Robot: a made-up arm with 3 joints. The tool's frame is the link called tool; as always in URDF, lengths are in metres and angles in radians. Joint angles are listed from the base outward. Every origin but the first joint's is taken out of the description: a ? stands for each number. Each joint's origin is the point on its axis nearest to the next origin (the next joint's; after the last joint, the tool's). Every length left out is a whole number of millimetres.
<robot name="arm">
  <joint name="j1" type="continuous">
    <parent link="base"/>
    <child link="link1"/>
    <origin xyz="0.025 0 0.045" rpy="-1.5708 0 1.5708"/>
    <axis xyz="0 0 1"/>
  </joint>
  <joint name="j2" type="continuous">
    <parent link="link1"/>
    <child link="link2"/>
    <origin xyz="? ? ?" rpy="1.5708 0 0"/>
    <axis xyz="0 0 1"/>
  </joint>
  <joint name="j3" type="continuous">
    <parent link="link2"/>
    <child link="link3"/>
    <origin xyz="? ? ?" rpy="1.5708 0 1.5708"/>
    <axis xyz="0 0 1"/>
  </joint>
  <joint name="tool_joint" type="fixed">
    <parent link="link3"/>
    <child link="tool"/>
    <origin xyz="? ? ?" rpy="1.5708 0 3.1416"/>
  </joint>
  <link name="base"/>
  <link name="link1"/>
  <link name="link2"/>
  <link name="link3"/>
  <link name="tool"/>
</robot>
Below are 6 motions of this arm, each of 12 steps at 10 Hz.
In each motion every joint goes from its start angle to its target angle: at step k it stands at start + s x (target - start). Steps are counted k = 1, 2, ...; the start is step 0. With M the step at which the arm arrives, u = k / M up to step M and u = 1 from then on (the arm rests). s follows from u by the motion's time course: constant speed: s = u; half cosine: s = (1 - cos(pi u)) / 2; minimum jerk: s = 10 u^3 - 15 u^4 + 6 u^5.
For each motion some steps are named. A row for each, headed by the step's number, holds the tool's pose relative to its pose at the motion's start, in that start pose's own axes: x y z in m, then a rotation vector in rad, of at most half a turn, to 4 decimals.
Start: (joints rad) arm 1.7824 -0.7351 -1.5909
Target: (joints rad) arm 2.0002 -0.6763 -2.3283
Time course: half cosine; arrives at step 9
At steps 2, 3, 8, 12:
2: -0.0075 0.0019 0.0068 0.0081 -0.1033 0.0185
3: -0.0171 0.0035 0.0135 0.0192 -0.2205 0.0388
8: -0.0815 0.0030 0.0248 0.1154 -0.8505 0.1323
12: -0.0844 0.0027 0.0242 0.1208 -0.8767 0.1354

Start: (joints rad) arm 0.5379 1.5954 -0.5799
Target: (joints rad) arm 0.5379 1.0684 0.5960
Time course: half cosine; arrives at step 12
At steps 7, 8, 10, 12:
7: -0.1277 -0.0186 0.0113 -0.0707 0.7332 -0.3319
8: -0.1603 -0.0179 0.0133 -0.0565 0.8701 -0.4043
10: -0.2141 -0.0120 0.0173 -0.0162 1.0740 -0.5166
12: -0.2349 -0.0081 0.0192 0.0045 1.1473 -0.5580

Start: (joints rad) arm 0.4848 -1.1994 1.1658
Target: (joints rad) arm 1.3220 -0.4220 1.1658
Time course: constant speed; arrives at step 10
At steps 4, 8, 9, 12:
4: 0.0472 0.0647 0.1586 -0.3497 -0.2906 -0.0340
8: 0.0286 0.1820 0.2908 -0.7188 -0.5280 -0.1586
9: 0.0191 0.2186 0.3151 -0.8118 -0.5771 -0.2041
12: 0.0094 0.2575 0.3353 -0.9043 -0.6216 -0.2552

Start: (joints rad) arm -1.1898 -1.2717 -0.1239
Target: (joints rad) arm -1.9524 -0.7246 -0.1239
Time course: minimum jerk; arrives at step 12
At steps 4, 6, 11, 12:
4: 0.0775 0.0125 -0.0008 0.0696 0.1501 0.1068
6: 0.1744 0.0415 -0.0297 0.1936 0.3467 0.2482
11: 0.2908 0.1261 -0.1264 0.4759 0.6459 0.4624
12: 0.2917 0.1272 -0.1275 0.4793 0.6487 0.4644

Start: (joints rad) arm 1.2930 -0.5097 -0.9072
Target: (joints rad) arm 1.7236 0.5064 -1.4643
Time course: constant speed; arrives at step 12
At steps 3, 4, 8, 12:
3: 0.0751 0.0368 -0.0765 0.1545 -0.1787 0.2253
4: 0.0992 0.0548 -0.1008 0.2115 -0.2318 0.2977
8: 0.1823 0.1520 -0.1935 0.4680 -0.4044 0.5694
12: 0.2300 0.2811 -0.2832 0.7668 -0.5004 0.8016

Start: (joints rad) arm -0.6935 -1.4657 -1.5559
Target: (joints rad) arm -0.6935 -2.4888 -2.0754
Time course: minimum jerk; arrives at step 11
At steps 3, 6, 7, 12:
3: -0.0061 0.0104 0.0756 -0.1319 -0.0669 0.0025
6: -0.0307 0.1282 0.3130 -0.5949 -0.2946 0.0820
7: -0.0401 0.1942 0.3771 -0.7529 -0.3673 0.1356
12: -0.0557 0.3203 0.4535 -1.0030 -0.4730 0.2506

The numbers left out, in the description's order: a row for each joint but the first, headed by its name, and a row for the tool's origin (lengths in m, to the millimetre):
j2: 0.391 -0.024 0
j3: -0.528 -0.034 0
tool: -0.101 0.073 0

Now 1 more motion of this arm.
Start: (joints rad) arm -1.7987 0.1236 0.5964
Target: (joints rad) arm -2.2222 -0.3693 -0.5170
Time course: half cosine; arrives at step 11
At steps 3, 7, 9, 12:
3: -0.0483 -0.0147 -0.0158 0.1049 -0.1979 -0.0397
7: -0.2117 -0.0360 -0.0981 0.3734 -0.7585 -0.2856
9: -0.2792 -0.0280 -0.1390 0.4445 -0.9532 -0.4303
12: -0.3042 -0.0221 -0.1543 0.4642 -1.0207 -0.4901

